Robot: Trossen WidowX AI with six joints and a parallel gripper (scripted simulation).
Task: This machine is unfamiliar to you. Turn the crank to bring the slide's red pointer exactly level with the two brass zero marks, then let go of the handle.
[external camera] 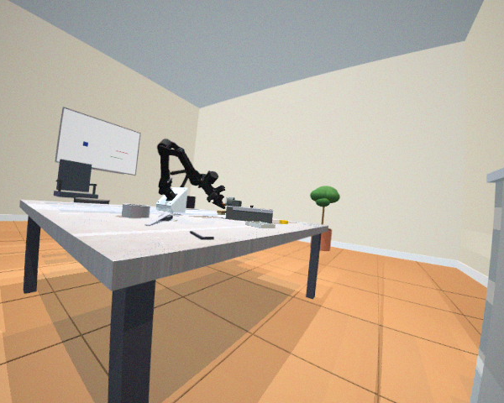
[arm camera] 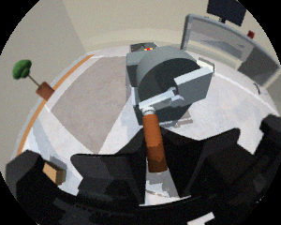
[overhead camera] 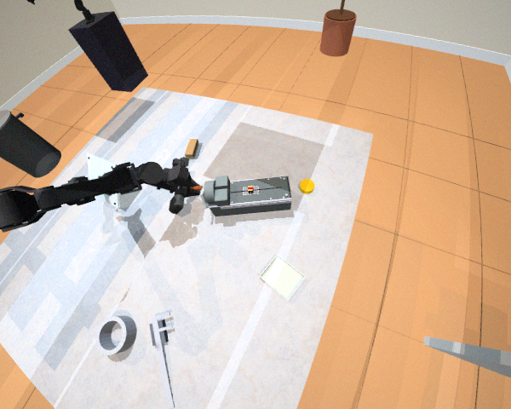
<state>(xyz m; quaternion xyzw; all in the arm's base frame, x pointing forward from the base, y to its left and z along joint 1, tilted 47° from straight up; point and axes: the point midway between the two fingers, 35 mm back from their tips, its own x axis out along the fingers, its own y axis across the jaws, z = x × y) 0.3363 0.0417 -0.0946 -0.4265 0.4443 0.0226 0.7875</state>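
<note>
Right now the orange-brown crank handle is 2 cm behind my gripper tip, 2 cm above it and 1 cm to the right of it. Also, from my gripper tip: tan block 19 cm to the left, 17 cm behind, 4 cm below; then red pointer 16 cm ahead, 4 cm to the left, 3 cm above; then yellow disc 32 cm ahead, 15 cm to the left, 4 cm below.
</note>
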